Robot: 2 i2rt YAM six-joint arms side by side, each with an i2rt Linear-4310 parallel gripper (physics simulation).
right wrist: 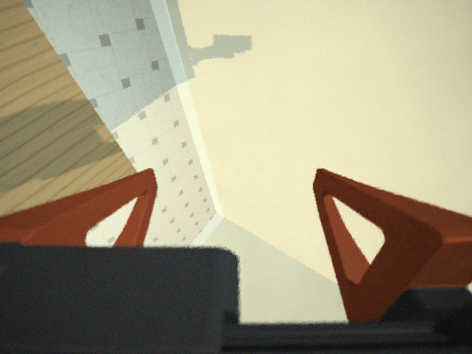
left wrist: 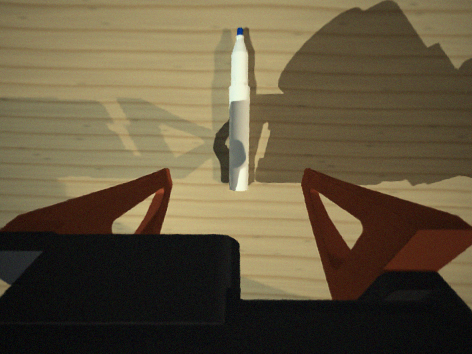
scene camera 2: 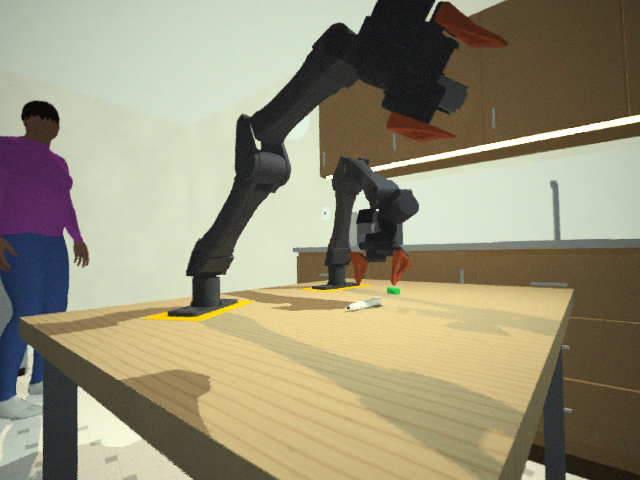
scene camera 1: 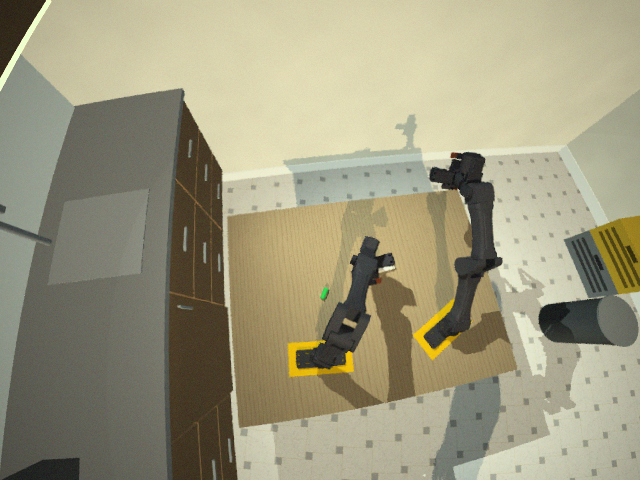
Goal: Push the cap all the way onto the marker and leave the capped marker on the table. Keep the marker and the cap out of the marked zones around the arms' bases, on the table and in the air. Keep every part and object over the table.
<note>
The pictures show: the left gripper, the right gripper and a white marker.
The left gripper is seen too in the left wrist view. The right gripper also shows in the right wrist view.
</note>
